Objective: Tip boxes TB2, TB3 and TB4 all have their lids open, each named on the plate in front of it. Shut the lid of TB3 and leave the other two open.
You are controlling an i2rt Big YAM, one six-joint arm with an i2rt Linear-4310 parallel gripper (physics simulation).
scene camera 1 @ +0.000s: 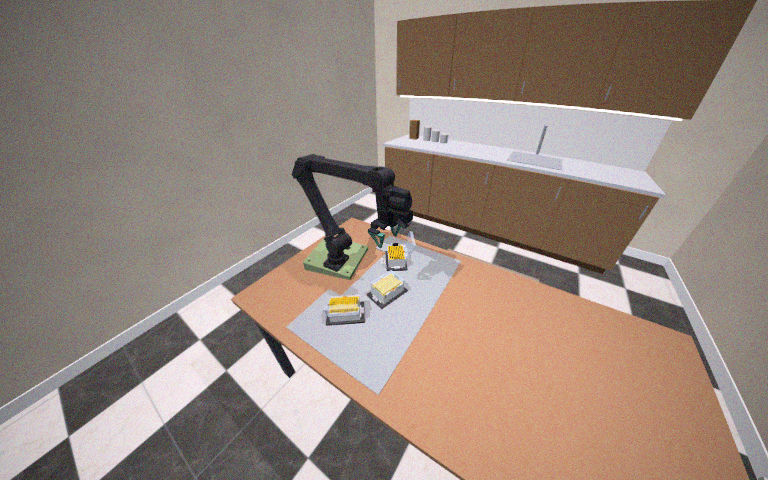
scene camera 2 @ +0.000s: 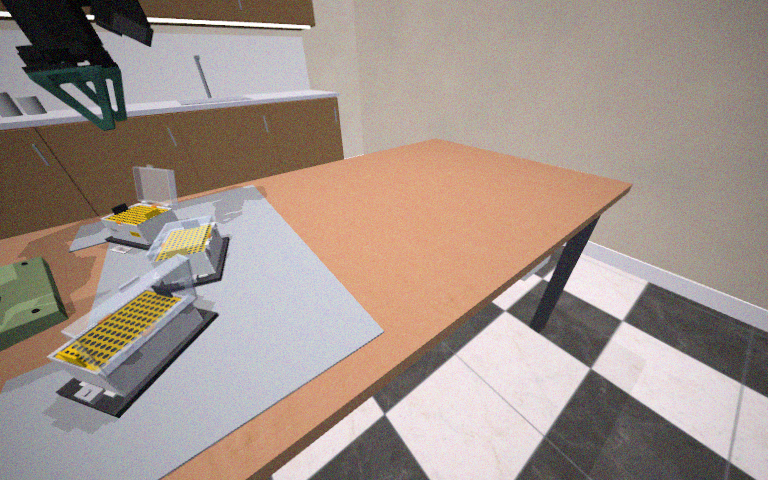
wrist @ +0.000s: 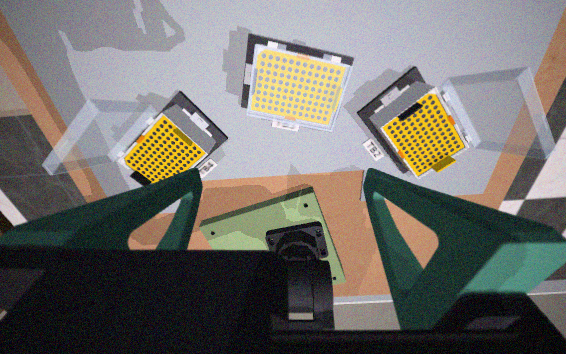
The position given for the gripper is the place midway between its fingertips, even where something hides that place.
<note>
In view: the gripper [scene camera 2: 116, 124], a clear lid [scene camera 2: 158, 186], a clear lid [scene camera 2: 189, 236] and a clear lid [wrist: 501, 111].
The gripper shows as well in the wrist view [wrist: 283, 177].
</note>
